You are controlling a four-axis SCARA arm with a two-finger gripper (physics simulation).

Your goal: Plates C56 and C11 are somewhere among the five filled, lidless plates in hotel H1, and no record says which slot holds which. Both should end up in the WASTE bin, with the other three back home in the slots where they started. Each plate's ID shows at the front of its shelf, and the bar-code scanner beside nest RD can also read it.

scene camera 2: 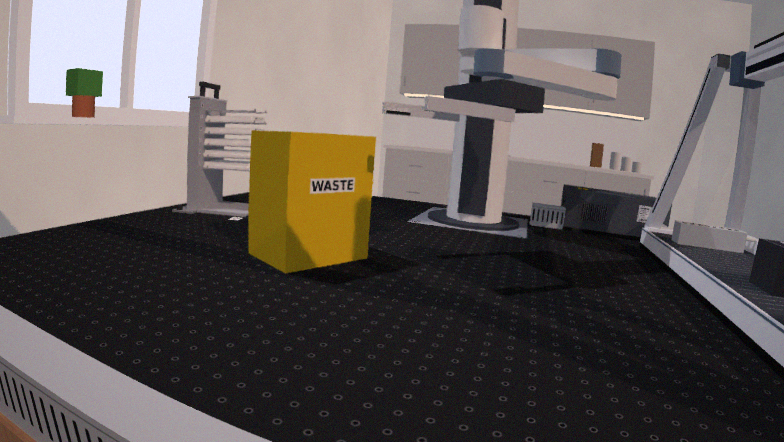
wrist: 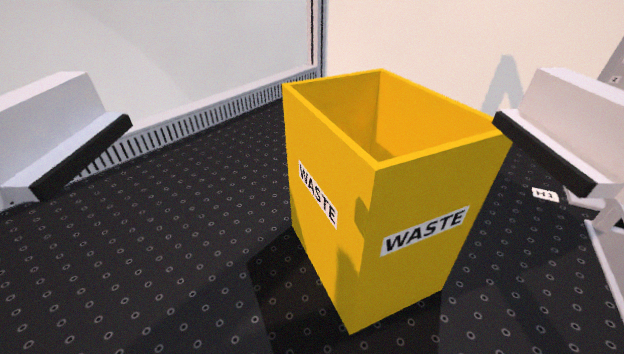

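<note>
The yellow WASTE bin stands upright on the dark deck; its open top shows in the wrist view, and no plate can be made out in the visible part of its inside. Hotel H1 stands behind and left of it in the scene view, with several pale shelf levels partly hidden by the bin. Plates there cannot be told clearly from shelves, and no plate ID is readable. My gripper is open and empty, its fingers wide apart, raised above deck height behind and right of the bin in the scene view.
The H1 floor label lies right of the bin in the wrist view. The arm's column stands right of the bin in the scene view. A slotted grey block and a dark grey box stand farther right. A slotted deck edge runs along the left.
</note>
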